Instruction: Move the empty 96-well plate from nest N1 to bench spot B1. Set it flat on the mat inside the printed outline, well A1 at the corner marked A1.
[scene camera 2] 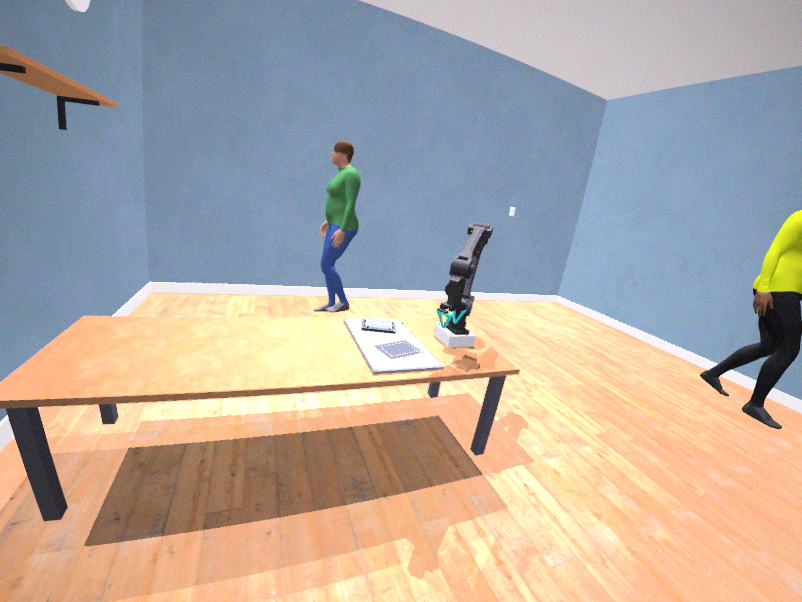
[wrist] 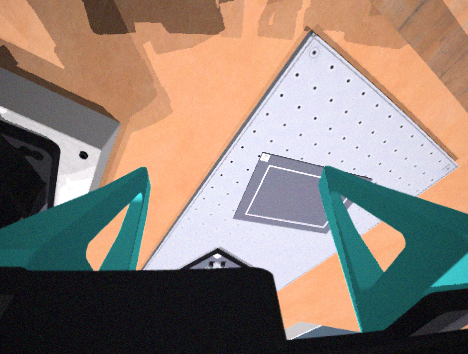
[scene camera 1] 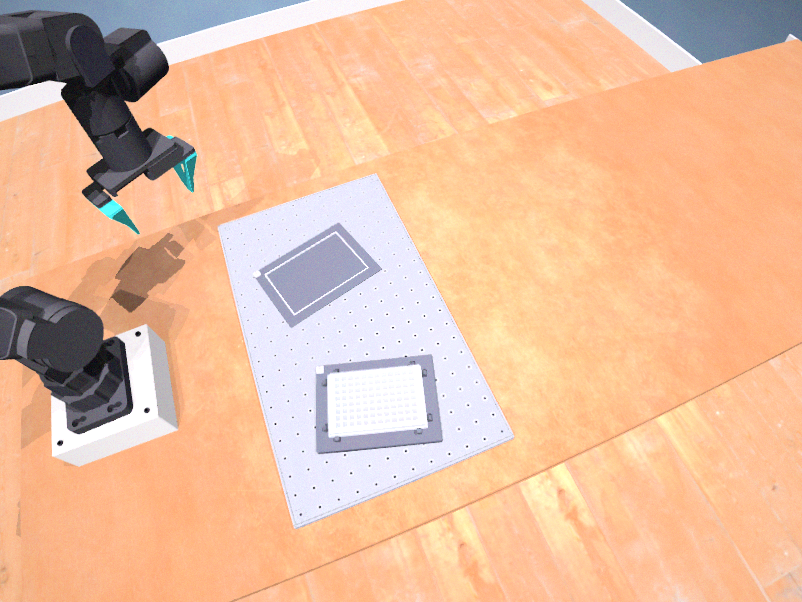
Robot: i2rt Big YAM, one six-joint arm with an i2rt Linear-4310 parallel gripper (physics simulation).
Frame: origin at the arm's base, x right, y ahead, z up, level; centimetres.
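Seen in the pictures: gripper, fingertip midpoint: (scene camera 2: pixel 449 325) (wrist: pixel 237 175) (scene camera 1: pixel 164 211); arm's base, origin of the base link: (scene camera 2: pixel 456 329) (wrist: pixel 14 170) (scene camera 1: pixel 100 385).
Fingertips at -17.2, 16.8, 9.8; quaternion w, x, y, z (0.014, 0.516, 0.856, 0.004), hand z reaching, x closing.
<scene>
Offsets run from my fingertips to a thing's top centre, as dx, dy, dz. "spot": to the spot under its first point. Level surfaces: height alone.
The white 96-well plate {+33.6, +17.7, -11.8} (scene camera 1: pixel 377 400) (scene camera 2: pixel 378 325) sits flat in the dark grey nest N1 {+33.6, +17.7, -12.2} (scene camera 1: pixel 375 443), between its small corner pegs. A white mark {+26.0, +12.3, -13.2} (scene camera 1: pixel 319 369) shows at one nest corner. The spot B1 {spot: +9.4, +17.0, -14.2} (scene camera 1: pixel 316 273) (scene camera 2: pixel 398 349) (wrist: pixel 285 192) is a grey mat with a printed white outline and bears no plate. A small white corner mark {+5.2, +8.1, -14.2} (scene camera 1: pixel 257 274) (wrist: pixel 265 157) lies at one mat corner. My gripper (scene camera 1: pixel 165 211) (scene camera 2: pixel 451 318) (wrist: pixel 237 175) is open and empty, raised beside the board, away from the plate. The plate does not show in the wrist view.
The perforated board (scene camera 1: pixel 278 388) (scene camera 2: pixel 364 338) (wrist: pixel 340 115) bears nest and mat, at different angles. The arm's white base block (scene camera 1: pixel 161 388) (scene camera 2: pixel 454 339) (wrist: pixel 75 182) stands beside it. Two people (scene camera 2: pixel 343 200) (scene camera 2: pixel 783 265) are on the floor beyond the table {dz -15.7} (scene camera 2: pixel 194 356).
</scene>
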